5 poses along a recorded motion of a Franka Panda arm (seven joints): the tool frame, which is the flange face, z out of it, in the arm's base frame.
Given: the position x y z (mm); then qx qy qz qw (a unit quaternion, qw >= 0).
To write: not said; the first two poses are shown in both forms.
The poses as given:
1: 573 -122 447 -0.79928 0.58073 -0.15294 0.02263
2: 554 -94 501 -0.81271 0.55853 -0.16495 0.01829
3: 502 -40 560 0.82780 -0.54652 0.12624 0.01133
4: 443 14 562 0.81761 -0.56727 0.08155 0.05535
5: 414 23 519 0.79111 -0.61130 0.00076 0.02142
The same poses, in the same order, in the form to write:
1: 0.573 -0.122 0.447 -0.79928 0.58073 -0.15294 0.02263
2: 0.554 -0.094 0.501 -0.81271 0.55853 -0.16495 0.01829
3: 0.502 -0.040 0.560 0.82780 -0.54652 0.12624 0.01133
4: 0.443 0.014 0.562 0.81761 -0.56727 0.08155 0.05535
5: 0.414 0.023 0.519 0.79111 -0.61130 0.00076 0.02142
